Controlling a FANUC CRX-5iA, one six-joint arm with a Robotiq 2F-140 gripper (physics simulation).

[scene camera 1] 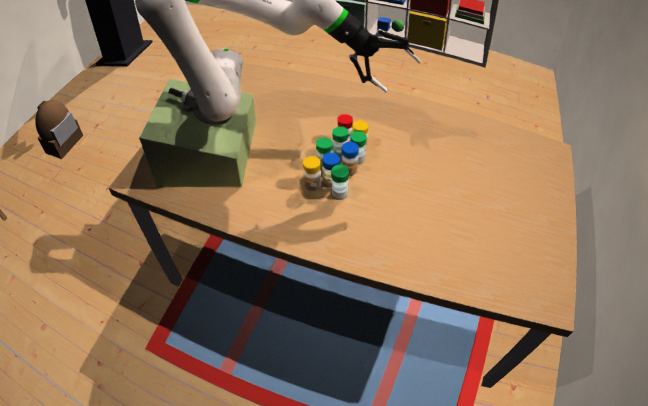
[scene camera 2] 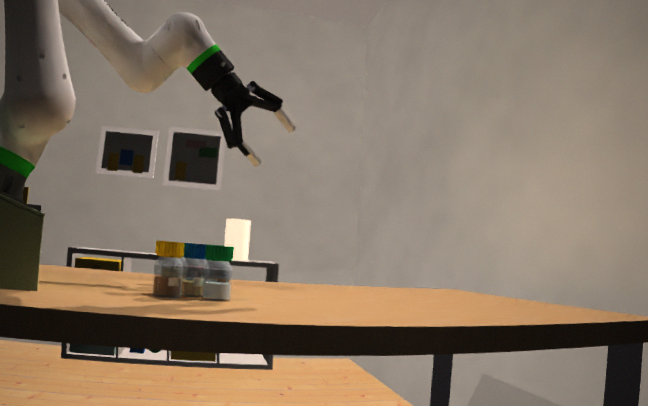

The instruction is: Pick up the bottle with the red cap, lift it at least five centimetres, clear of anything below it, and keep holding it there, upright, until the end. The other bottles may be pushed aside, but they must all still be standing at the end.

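Frame: origin at the arm's base, x back, y right, z up, level; metres.
Seen in the pictures: gripper, between the fingertips: [scene camera 1: 402, 75] [scene camera 2: 276, 146].
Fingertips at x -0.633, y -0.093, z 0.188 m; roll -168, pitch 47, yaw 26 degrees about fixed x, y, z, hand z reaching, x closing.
A point is followed by its place in that frame.
The bottle with the red cap [scene camera 1: 345, 121] @(y -0.122, x -0.448, z -0.068 m) stands upright on the table [scene camera 1: 465, 200] @(y 0.033, x -0.911, z -0.173 m) [scene camera 2: 350, 310] @(y 0.220, x -0.726, z -0.174 m), at the far end of a tight cluster. A yellow-capped bottle [scene camera 1: 360, 127] @(y -0.104, x -0.505, z -0.068 m) stands right beside it, and a green-capped bottle [scene camera 1: 340, 135] @(y -0.044, x -0.450, z -0.069 m) stands just in front of it. The red cap cannot be made out in the scene camera 2 view, where nearer bottles hide the rear of the cluster. My gripper [scene camera 1: 403, 76] @(y -0.093, x -0.633, z 0.188 m) [scene camera 2: 274, 144] @(y -0.093, x -0.633, z 0.188 m) is open and empty. It hangs tilted, high above the table, and shows to the right of the bottles in both views.
Other upright bottles stand nearer the front edge: a yellow-capped one [scene camera 1: 312, 172] @(y 0.128, x -0.404, z -0.087 m) [scene camera 2: 169, 270] @(y 0.131, x -0.396, z -0.122 m), a blue-capped one [scene camera 1: 331, 162] @(y 0.088, x -0.454, z -0.068 m) and a green-capped one [scene camera 1: 340, 181] @(y 0.143, x -0.497, z -0.087 m) [scene camera 2: 218, 272] @(y 0.145, x -0.487, z -0.119 m) among them. The green pedestal [scene camera 1: 197, 160] @(y 0.206, x -0.035, z -0.043 m) [scene camera 2: 20, 250] @(y 0.181, x -0.134, z -0.106 m) stands left of the cluster. A shelf unit is beyond the table.
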